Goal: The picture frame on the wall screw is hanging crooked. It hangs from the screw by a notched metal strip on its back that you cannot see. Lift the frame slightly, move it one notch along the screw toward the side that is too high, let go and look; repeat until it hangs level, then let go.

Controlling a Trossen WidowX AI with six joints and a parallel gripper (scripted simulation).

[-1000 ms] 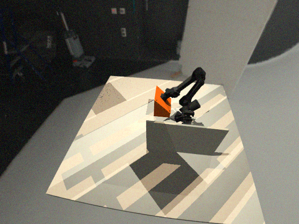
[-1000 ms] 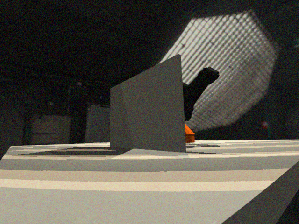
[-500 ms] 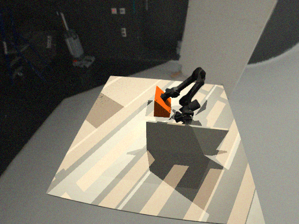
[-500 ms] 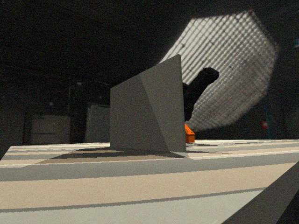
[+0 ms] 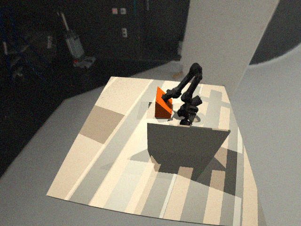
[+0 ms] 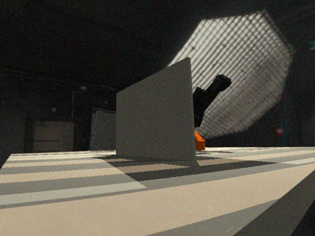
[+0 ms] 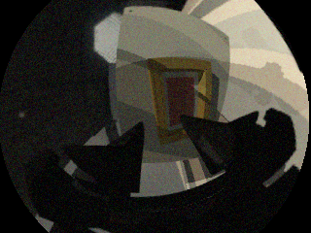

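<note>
The picture frame lies 6 cm ahead of my gripper tip, 1 cm to the right of it and 6 cm below it. From my gripper tip the other things lie so: wall panel: 7 cm ahead, 1 cm to the right, 6 cm below.
</note>
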